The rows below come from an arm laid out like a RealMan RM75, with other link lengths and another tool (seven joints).
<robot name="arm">
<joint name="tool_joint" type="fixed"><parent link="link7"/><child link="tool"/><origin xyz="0.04 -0.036 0.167" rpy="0 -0.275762 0.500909"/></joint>
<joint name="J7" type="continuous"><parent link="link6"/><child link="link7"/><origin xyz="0 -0.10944 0" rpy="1.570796 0 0"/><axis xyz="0 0 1"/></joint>
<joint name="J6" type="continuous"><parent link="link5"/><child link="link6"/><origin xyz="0 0 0" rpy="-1.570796 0 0"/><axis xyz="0 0 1"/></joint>
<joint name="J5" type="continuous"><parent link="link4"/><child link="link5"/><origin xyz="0 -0.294 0" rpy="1.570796 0 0"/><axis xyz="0 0 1"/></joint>
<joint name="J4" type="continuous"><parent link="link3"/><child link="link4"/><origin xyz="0 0 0" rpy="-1.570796 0 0"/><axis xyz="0 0 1"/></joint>
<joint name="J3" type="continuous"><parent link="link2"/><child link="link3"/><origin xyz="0 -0.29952 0" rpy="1.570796 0 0"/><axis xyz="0 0 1"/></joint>
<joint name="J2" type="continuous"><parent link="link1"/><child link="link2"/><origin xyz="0 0 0" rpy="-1.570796 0 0"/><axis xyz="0 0 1"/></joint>
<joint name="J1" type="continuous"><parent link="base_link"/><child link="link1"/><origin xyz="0 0 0.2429" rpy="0 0 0"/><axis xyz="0 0 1"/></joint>
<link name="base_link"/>
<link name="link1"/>
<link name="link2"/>
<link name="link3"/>
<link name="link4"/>
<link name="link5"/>
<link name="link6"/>
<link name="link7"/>
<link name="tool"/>
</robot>
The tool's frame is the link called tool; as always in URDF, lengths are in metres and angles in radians. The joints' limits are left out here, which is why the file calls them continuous.
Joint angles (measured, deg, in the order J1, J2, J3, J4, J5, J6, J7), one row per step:
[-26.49 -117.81 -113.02 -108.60 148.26 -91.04 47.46]
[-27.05 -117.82 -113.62 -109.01 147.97 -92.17 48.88]
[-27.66 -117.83 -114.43 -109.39 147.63 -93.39 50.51]
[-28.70 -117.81 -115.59 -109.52 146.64 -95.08 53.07]
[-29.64 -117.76 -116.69 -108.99 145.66 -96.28 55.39]
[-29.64 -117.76 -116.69 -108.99 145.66 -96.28 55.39]
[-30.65 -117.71 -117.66 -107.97 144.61 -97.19 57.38]
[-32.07 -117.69 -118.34 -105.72 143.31 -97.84 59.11]
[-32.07 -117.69 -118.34 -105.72 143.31 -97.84 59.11]
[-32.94 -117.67 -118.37 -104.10 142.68 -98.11 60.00]
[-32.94 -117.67 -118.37 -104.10 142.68 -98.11 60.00]
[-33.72 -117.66 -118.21 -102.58 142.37 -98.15 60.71]
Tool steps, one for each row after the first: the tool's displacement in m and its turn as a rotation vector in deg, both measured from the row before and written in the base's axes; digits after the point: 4 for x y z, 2 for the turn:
[0.0051 -0.0024 0.0007 -0.78 0.75 -1.19]
[0.0048 -0.0025 0.0015 -0.79 0.78 -1.27]
[0.0084 -0.0035 -0.0005 -1.61 0.84 -2.14]
[0.0050 -0.0016 -0.0016 -1.53 0.49 -1.67]
[0.0000 0.0000 0.0000 0.00 0.00 0.00]
[0.0044 -0.0004 -0.0033 -1.61 0.11 -1.41]
[0.0045 0.0016 -0.0094 -2.40 -0.47 -1.11]
[0.0000 0.0000 0.0000 0.00 0.00 0.00]
[0.0022 0.0011 -0.0082 -1.66 -0.18 -0.53]
[0.0000 0.0000 0.0000 0.00 0.00 0.00]
[0.0016 0.0016 -0.0077 -1.36 -0.01 -0.40]

